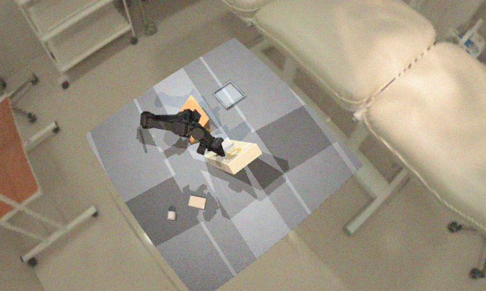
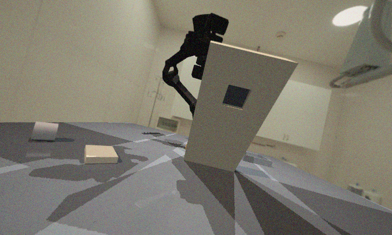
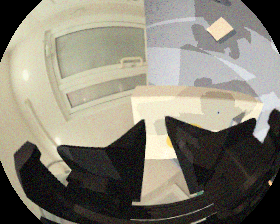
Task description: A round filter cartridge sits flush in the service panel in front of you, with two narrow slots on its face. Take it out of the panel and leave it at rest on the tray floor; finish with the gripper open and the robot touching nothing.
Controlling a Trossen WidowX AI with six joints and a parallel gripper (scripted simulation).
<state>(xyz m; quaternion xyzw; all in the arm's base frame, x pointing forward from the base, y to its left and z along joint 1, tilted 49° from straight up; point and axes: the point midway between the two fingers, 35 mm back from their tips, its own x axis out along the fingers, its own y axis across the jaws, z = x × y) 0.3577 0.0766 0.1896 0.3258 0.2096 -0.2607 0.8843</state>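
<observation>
Now: gripper tip 90 mm above the round filter cartridge, 80 mm to the right of it and 10 mm short of it. Also, from my gripper tip: small white cylinder 380 mm to the right, 300 mm below, 10 mm behind; then service panel 160 mm below, 80 mm to the left, 40 mm behind; then flat block 320 mm below, 220 mm to the right, 20 mm ahead.
</observation>
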